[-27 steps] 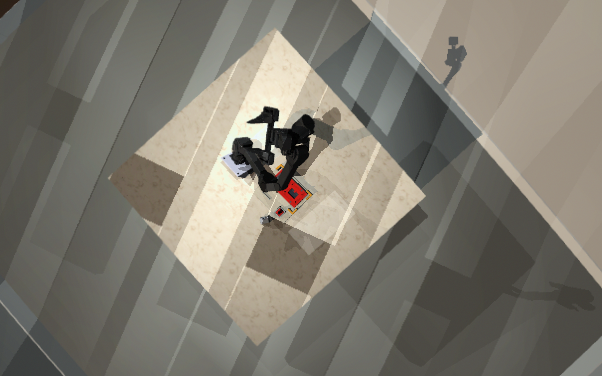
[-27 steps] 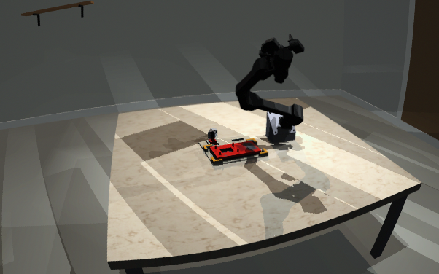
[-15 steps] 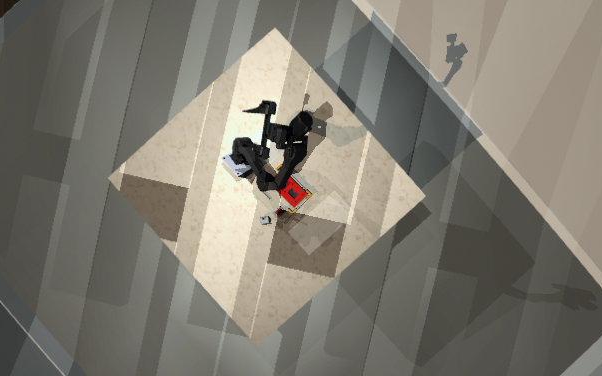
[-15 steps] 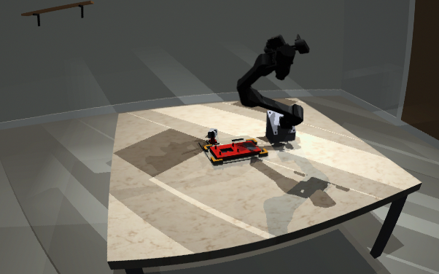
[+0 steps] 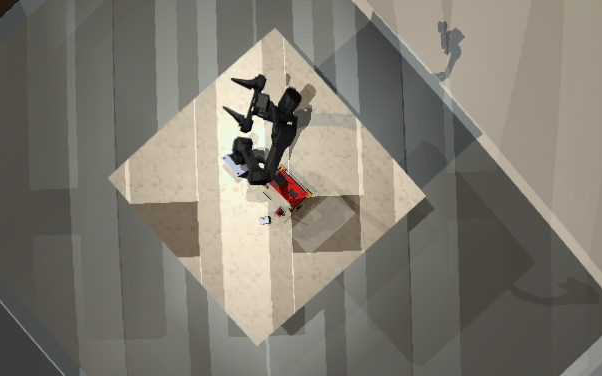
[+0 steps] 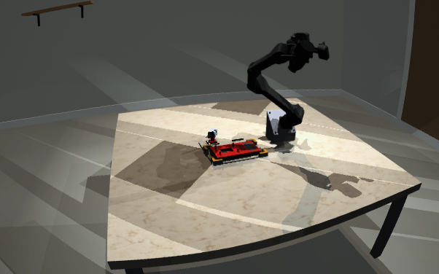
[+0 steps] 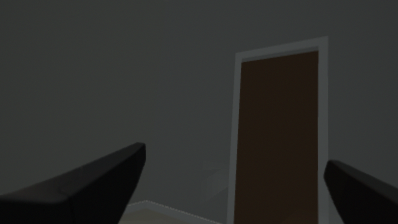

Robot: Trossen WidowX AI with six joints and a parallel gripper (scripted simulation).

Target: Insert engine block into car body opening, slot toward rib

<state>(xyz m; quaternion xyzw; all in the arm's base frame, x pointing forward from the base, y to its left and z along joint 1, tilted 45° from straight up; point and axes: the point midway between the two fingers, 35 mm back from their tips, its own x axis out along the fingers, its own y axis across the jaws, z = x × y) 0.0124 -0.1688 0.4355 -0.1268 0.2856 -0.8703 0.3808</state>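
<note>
Right now the grey-white engine block is 510 mm below my gripper tip, 390 mm ahead of it and 260 mm to the right of it.
</note>
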